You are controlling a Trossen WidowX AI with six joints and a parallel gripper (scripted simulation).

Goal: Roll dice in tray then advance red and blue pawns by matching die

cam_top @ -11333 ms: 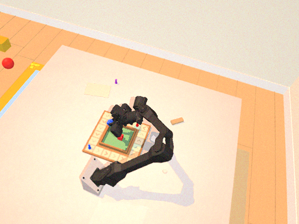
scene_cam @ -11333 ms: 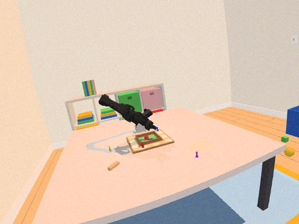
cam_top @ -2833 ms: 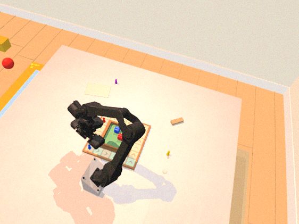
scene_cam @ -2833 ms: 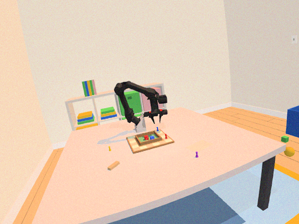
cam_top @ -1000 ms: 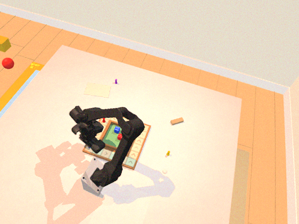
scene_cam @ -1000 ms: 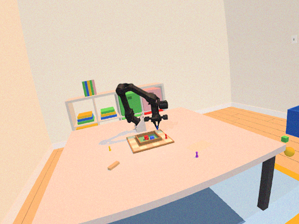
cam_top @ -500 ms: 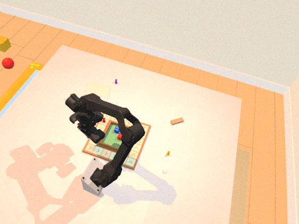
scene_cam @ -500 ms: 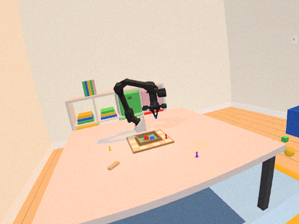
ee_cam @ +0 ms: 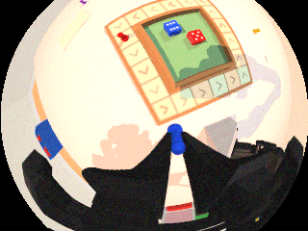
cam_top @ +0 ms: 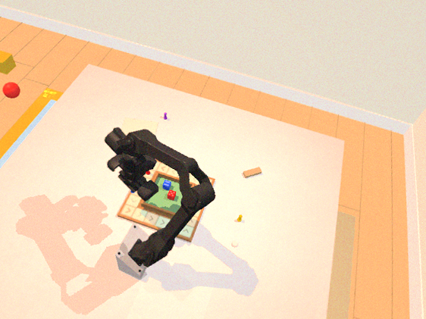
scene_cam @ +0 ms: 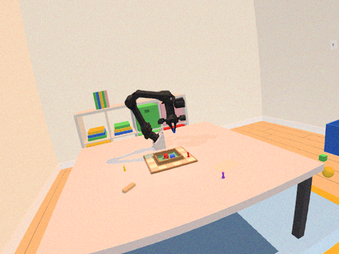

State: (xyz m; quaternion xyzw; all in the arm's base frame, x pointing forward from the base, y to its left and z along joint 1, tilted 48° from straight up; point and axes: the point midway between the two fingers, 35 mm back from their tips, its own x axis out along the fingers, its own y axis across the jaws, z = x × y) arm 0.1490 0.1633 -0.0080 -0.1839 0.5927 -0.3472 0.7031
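My gripper tip is 11 cm short of the green tray, 8 cm to the left of it and 14 cm above it. The rest, counted from my gripper tip: red pawn: 16 cm ahead, 4 cm to the left, 12 cm below; yellow pawn: 16 cm ahead, 36 cm to the right, 13 cm below; blue pawn: 1 cm above.
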